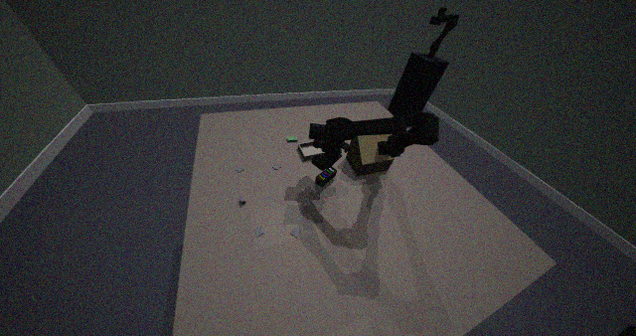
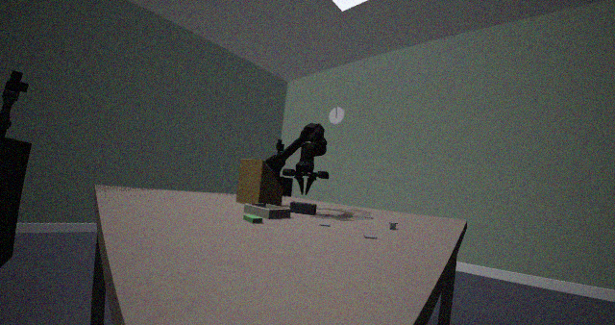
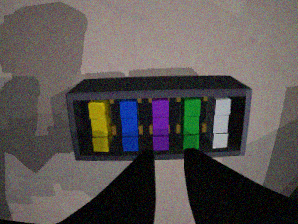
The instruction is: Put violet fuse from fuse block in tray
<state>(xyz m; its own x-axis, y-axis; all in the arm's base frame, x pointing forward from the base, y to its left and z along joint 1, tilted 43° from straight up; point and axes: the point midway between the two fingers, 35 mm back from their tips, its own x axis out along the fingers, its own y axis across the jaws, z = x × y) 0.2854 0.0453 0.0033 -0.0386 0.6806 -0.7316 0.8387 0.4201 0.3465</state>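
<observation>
The violet fuse is 50 mm below my gripper tip. Round my gripper tip: grey tray (190 mm to the right, 70 mm below, 20 mm ahead).
</observation>
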